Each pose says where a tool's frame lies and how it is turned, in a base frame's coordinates. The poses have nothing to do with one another.
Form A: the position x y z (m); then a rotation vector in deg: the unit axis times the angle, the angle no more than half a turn.
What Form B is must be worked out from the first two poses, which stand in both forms.
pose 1, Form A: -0.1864 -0.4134 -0.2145 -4.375 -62.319 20.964
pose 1, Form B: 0.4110 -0.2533 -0.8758 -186.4; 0.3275 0.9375 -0.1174 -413.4; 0.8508 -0.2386 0.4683 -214.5; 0 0 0 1
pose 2, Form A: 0.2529 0.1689 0.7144 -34.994 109.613 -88.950
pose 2, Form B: -0.7179 0.0163 0.6959 252.9; -0.6777 0.2123 -0.7041 168.9; -0.1592 -0.9771 -0.1414 714.4; 0 0 0 1
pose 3, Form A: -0.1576 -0.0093 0.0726 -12.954 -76.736 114.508
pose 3, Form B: -0.7331 -0.4579 -0.5029 -157.6; 0.6392 -0.2113 -0.7394 -9.3; 0.2323 -0.8635 0.4476 72.6; 0 0 0 1
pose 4, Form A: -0.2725 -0.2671 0.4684 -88.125 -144.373 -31.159
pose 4, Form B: -0.4677 0.8813 0.0678 -272.5; 0.8308 0.4122 0.3741 -267.1; 0.3017 0.2313 -0.9249 468.4; 0 0 0 1
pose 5, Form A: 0.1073 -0.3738 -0.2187 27.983 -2.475 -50.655
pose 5, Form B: 0.6405 0.7313 -0.2343 107.3; -0.7507 0.5319 -0.3918 -373.8; -0.1619 0.4269 0.8897 -218.7; 0 0 0 1
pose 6, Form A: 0.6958 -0.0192 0.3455 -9.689 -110.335 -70.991
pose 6, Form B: -0.6544 0.5065 -0.5615 695.8; -0.3010 0.5066 0.8079 -19.2; 0.6937 0.6977 -0.1790 345.5; 0 0 0 1
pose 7, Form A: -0.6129 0.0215 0.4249 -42.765 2.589 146.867
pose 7, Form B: -0.7432 -0.4449 -0.4997 -612.9; 0.4271 -0.8904 0.1577 21.5; -0.5151 -0.0962 0.8517 424.9; 0 0 0 1
